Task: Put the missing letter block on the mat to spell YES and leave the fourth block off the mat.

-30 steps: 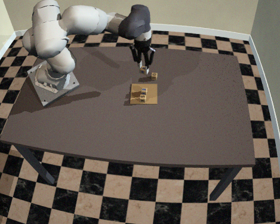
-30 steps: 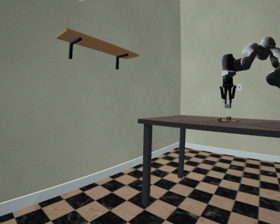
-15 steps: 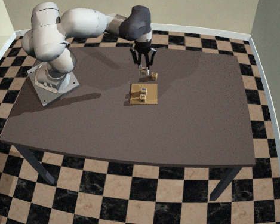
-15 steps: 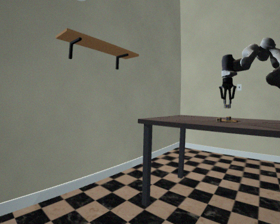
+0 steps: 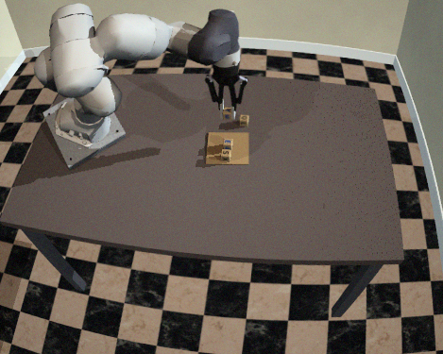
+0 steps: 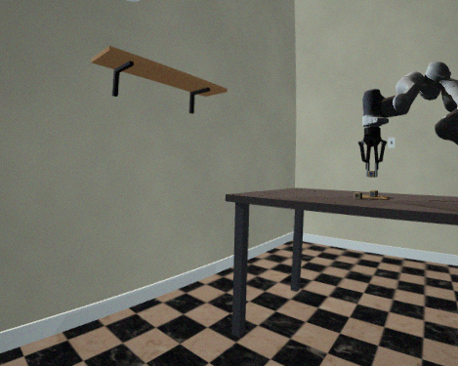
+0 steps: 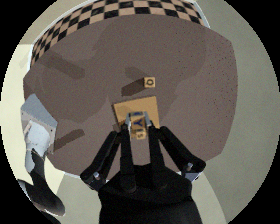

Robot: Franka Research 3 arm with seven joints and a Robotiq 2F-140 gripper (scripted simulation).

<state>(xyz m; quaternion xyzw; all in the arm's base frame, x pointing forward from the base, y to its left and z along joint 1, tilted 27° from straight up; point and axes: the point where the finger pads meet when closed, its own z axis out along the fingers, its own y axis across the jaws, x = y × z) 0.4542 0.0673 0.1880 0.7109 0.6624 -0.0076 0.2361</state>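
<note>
Right now the mat is 50 mm to the right of my hand and 130 mm below it.
</note>
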